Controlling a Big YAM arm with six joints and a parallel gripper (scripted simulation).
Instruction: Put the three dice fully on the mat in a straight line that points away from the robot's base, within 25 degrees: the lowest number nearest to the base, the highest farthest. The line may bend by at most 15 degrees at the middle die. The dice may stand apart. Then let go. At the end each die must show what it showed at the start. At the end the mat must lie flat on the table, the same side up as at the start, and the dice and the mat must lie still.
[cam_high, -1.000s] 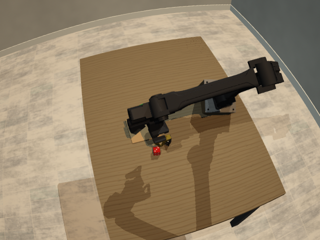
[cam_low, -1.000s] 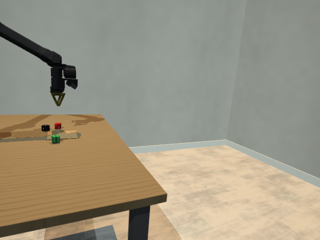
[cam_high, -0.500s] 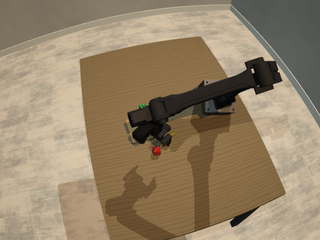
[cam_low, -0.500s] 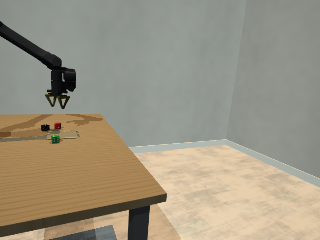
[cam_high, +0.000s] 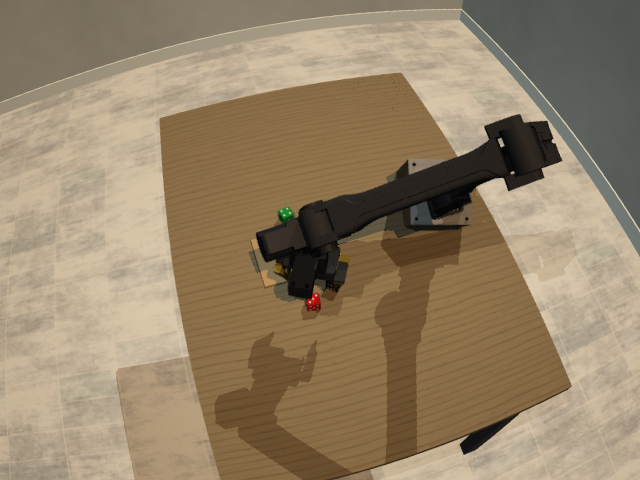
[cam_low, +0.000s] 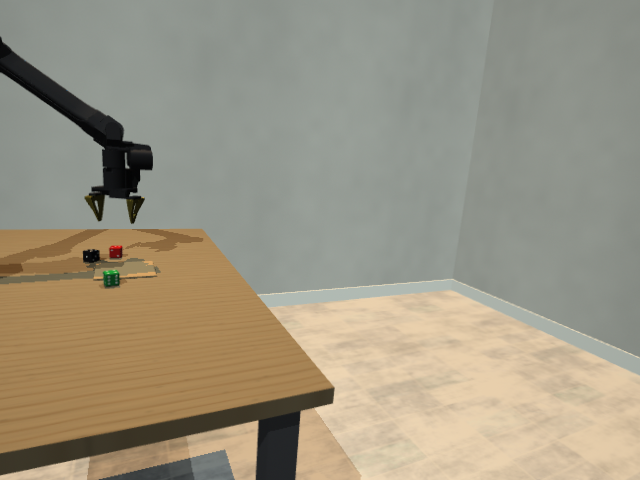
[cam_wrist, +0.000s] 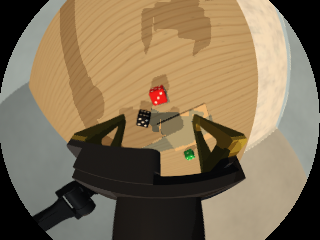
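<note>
Right now the red die is 10 cm below my hand. From my hand the other things lie so: black die (6 cm behind, 4 cm to the right, 10 cm below); tan mat (3 cm ahead, 15 cm to the right, 11 cm below); green die (1 cm ahead, 26 cm to the right, 10 cm below).
</note>
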